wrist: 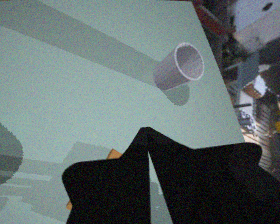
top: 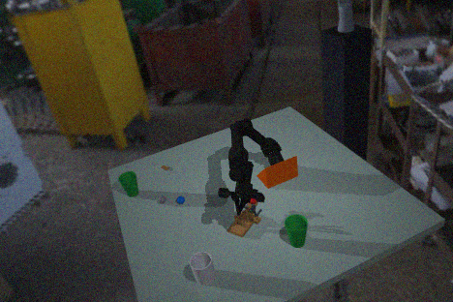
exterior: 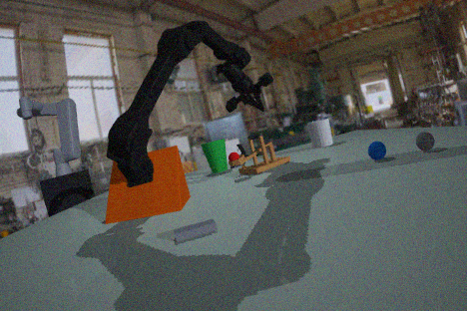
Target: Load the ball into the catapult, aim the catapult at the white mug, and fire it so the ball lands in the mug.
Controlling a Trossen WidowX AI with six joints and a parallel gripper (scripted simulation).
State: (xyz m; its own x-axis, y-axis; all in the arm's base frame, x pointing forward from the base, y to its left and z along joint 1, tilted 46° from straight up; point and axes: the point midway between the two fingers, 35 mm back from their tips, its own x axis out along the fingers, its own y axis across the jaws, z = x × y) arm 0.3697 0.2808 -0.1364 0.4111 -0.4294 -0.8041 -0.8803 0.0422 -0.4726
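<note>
The red ball lies 160 mm to the right of my gripper tip, 150 mm behind it and 120 mm below it. Round my gripper tip: wooden catapult: 130 mm below, 120 mm to the right, 100 mm behind; white mug: 210 mm ahead, 150 mm below, 60 mm to the left; blue ball: 430 mm to the right, 160 mm below, 140 mm ahead.
</note>
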